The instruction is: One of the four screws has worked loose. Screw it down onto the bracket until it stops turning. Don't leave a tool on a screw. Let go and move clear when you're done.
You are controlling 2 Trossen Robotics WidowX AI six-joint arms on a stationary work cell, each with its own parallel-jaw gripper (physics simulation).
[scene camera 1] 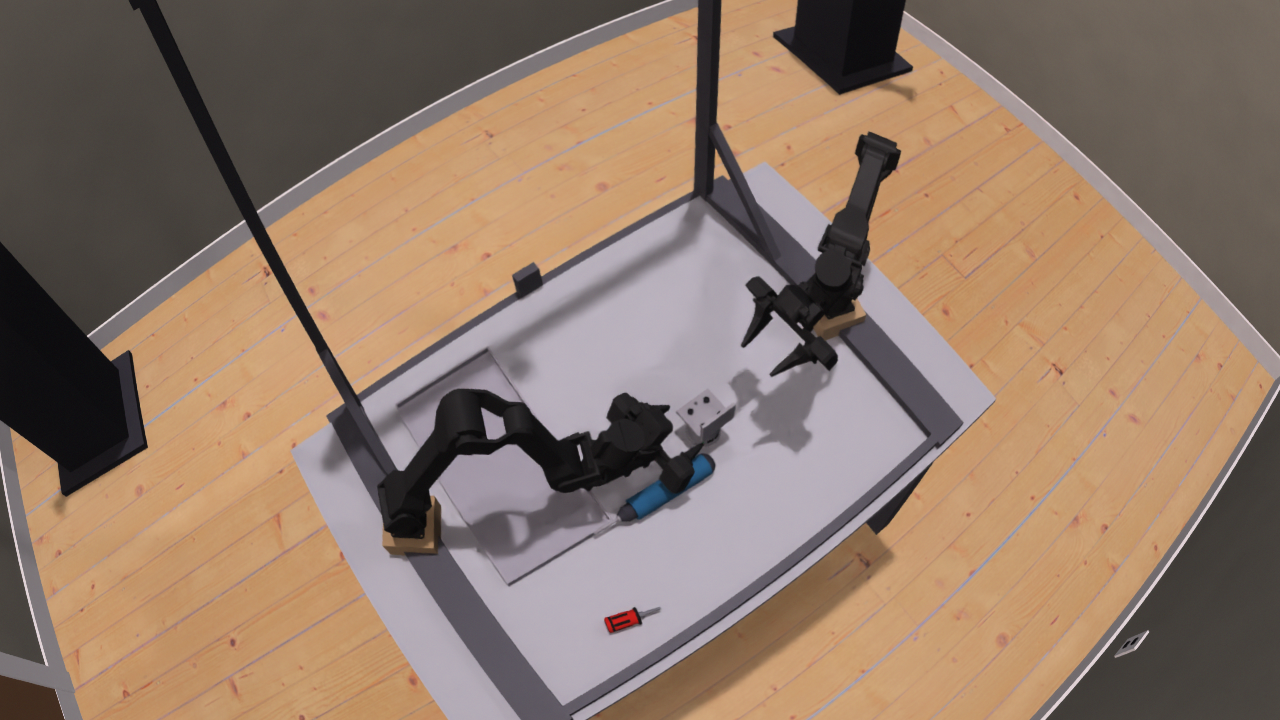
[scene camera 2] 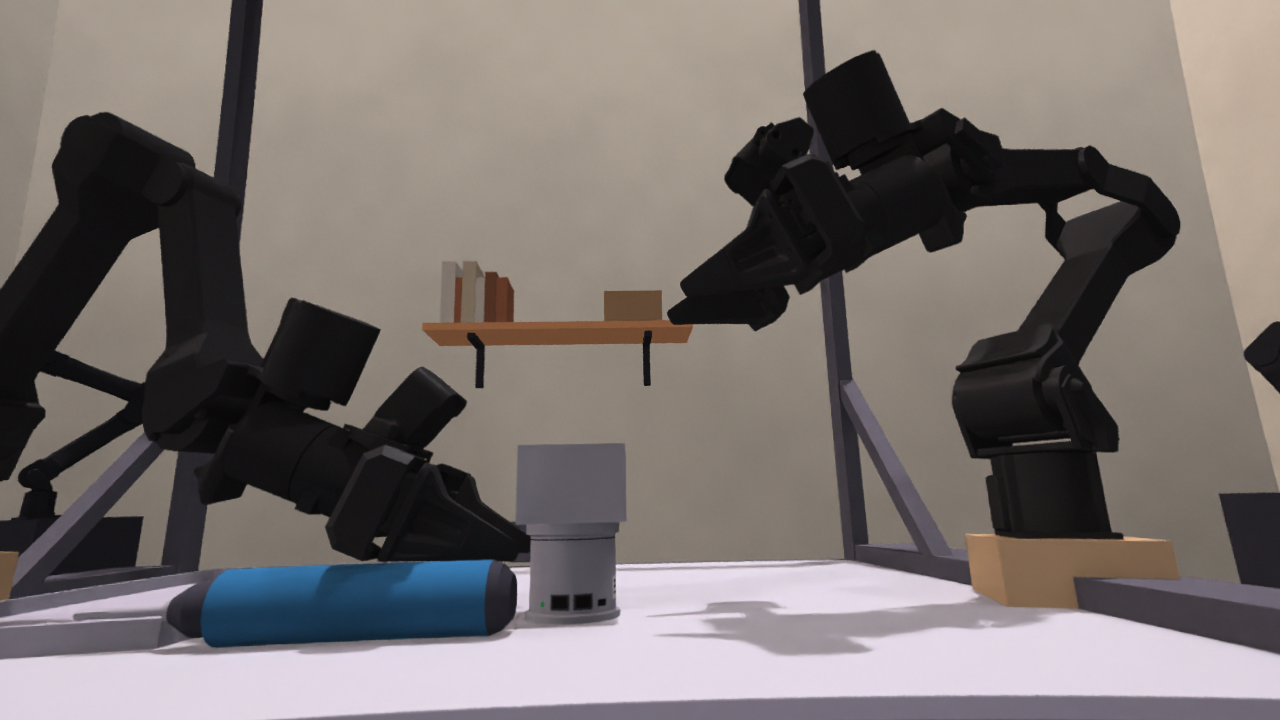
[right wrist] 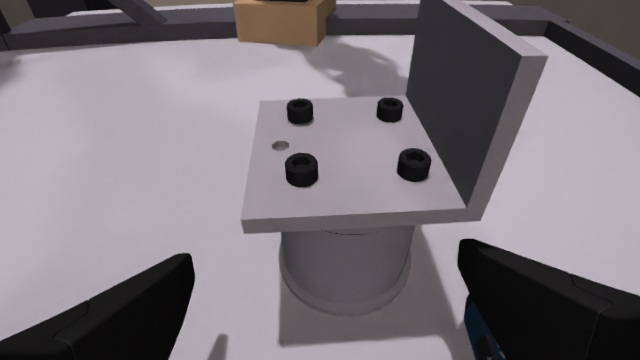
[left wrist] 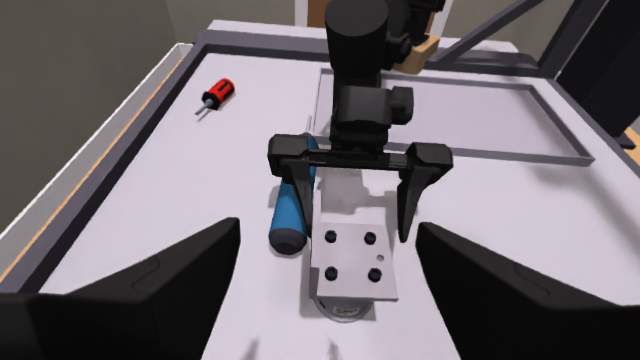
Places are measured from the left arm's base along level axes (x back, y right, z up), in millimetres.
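Where they show: left gripper, fingertip midpoint: (scene camera 1: 756, 361) (scene camera 2: 675, 305) (left wrist: 329, 231); right gripper, fingertip midpoint: (scene camera 1: 685, 426) (scene camera 2: 526, 549) (right wrist: 327, 259) (left wrist: 357, 239); left arm's base, link origin: (scene camera 2: 1054, 536); right arm's base, link origin: (scene camera 1: 408, 521).
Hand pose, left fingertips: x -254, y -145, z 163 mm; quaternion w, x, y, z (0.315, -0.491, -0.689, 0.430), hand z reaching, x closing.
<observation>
Things, the pixels of their top centre, and the offset from my left fingertips.
- grey cylinder, top centre: (right wrist: 350, 147) (scene camera 2: 573, 516) dx -78, dy +7, dz -142 mm
- blue power screwdriver, top centre: (scene camera 2: 306, 565) (left wrist: 301, 157) (scene camera 1: 653, 492) dx -207, dy -87, dz -165 mm
- red screwdriver, top centre: (scene camera 1: 633, 615) (left wrist: 211, 91) dx -315, dy -284, dz -177 mm
The L-shaped grey bracket (scene camera 1: 707, 413) (scene camera 2: 571, 483) (left wrist: 350, 255) (right wrist: 350, 145) sits on a grey cylinder (scene camera 2: 572, 573) (right wrist: 345, 270). Several black socket-head screws stand in it; the near left screw (right wrist: 301, 172) shows clearly in the right wrist view. I cannot tell which is loose. A blue power screwdriver (scene camera 1: 648, 503) (scene camera 2: 349, 604) (left wrist: 288, 210) lies beside the bracket. A red screwdriver (scene camera 1: 622, 620) (left wrist: 220, 92) lies farther off. My right gripper (scene camera 1: 684, 429) (left wrist: 357, 239) (right wrist: 327, 259) is open and empty, low beside the bracket. My left gripper (scene camera 1: 759, 359) (left wrist: 329, 231) is open and empty, raised away from it.
A shallow tray (scene camera 1: 443, 377) (left wrist: 525, 156) lies under my right arm. Dark frame posts (scene camera 1: 707, 89) rise at the table's edges. The bracket's upright wall (right wrist: 465, 100) stands between its screws and the blue screwdriver's side.
</observation>
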